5 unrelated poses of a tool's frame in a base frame.
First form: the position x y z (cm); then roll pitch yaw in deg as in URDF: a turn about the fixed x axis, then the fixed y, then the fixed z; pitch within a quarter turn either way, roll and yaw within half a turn.
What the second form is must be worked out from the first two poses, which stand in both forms.
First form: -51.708 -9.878 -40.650 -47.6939 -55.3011 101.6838
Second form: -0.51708 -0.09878 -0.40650 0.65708 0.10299 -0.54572 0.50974
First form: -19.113 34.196 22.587 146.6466 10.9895 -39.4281
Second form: -0.19113 0.34196 0.22587 0.23797 0.90692 -0.29578 -0.18271
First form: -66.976 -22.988 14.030 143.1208 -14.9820 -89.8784
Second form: -0.66976 -0.22988 0.14030 0.30935 0.63665 -0.69356 -0.13397
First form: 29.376 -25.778 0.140 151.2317 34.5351 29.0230
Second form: 0.29376 -0.25778 0.00140 0.30170 0.87701 0.30317 -0.21891
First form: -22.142 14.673 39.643 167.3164 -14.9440 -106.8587
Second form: -0.22142 0.14673 0.39643 0.16905 0.57560 -0.79999 -0.01095
